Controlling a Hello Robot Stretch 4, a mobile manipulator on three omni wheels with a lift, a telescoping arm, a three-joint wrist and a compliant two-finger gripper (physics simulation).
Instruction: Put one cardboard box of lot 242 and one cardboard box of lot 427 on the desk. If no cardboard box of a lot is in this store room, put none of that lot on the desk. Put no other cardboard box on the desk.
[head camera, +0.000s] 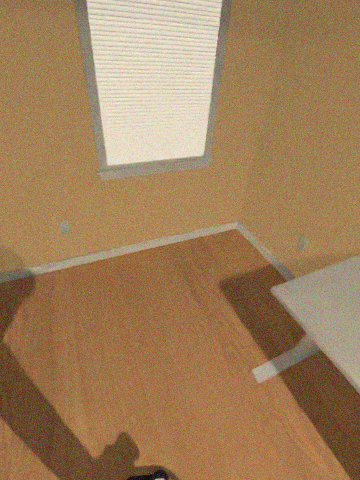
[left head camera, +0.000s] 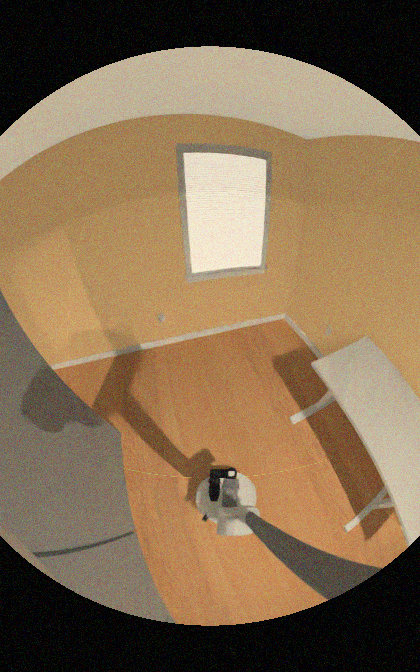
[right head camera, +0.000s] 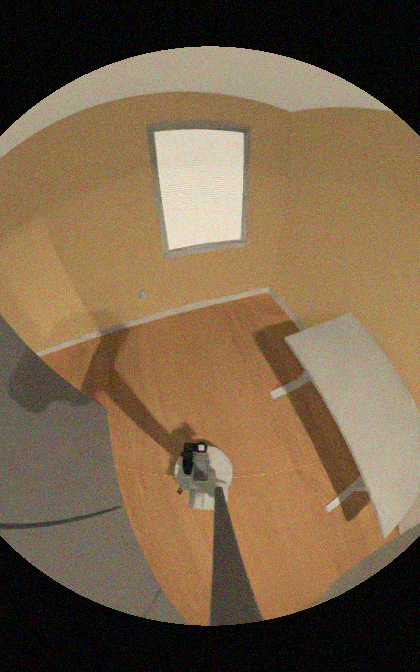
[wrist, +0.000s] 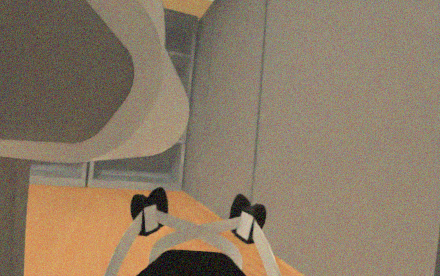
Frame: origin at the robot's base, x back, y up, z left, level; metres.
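Seen in the pictures: gripper, between the fingertips: (wrist: 199, 206).
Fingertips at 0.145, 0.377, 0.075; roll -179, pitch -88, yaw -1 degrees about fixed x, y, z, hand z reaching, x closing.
Note:
A point is followed by its place in that frame, as x, y, z.
My gripper (wrist: 199, 206) @[0.145, 0.377, 0.075] is open, with its two dark fingertips well apart and no thing between them in the wrist view. The desk shows as a white top (head camera: 330, 305) @[-0.668, 0.693, -0.726] (left head camera: 370, 395) (right head camera: 360, 390) on white legs at the right of the three head views, near the wall. No box shows on the visible part of its top. No cardboard box and no lot number show in these views. The gripper's fingers cannot be made out in the head views.
A grey panel or partition (left head camera: 65, 480) (right head camera: 55, 460) (wrist: 345, 125) @[0.752, 0.556, 0.531] stands at the left in the side head views and fills the right of the wrist view. Grey shelving (wrist: 134, 183) @[2.457, 0.033, -0.658] stands behind the robot's pale body part (wrist: 172, 112) @[0.085, 0.457, 0.051]. A window (head camera: 155, 85) @[-1.859, 1.313, 0.062] is in the far wall.

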